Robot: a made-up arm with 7 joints.
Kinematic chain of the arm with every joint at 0, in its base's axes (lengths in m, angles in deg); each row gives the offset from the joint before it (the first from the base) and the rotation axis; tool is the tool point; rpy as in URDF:
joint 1: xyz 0 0 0.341 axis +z
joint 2: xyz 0 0 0 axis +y
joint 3: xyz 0 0 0.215 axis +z
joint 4: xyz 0.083 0 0 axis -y
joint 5: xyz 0.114 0 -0.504 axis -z
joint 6: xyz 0 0 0 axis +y
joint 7: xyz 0.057 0 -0.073 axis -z
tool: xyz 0 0 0 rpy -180 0 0
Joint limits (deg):
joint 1: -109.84..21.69
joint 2: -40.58..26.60
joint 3: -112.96..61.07
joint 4: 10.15..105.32
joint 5: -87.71..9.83
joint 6: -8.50..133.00
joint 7: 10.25..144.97
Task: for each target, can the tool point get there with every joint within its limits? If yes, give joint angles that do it. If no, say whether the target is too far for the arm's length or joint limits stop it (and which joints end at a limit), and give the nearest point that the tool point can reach.
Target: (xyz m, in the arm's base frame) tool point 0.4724 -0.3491 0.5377
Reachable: yes | joints -38.63 -26.15 1.47 49.15 -36.98 31.34 22.29
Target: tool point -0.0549 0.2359 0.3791
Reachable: no: joint limits stop it (at a limit: joint 1, joint 2, joint 3, joint 6) | nearest point -0.1193 0.3341 0.2034 | short by 0.211 m
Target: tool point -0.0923 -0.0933 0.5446
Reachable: no: joint limits stop it (at a limit: joint 1, joint 2, joint 6) | nearest point -0.2393 -0.3486 0.5268 | short by 0.295 m
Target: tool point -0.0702 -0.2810 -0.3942
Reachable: no: joint limits stop it (at a limit: joint 2) | nearest point -0.0609 -0.2438 -0.1079 | short by 0.289 m
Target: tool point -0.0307 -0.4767 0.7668
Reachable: yes | joints -82.79 -30.01 -6.80 77.98 -11.50 99.97 67.22
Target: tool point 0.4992 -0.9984 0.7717
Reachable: no: too far | nearest point 0.3338 -0.6676 0.6290 | short by 0.396 m
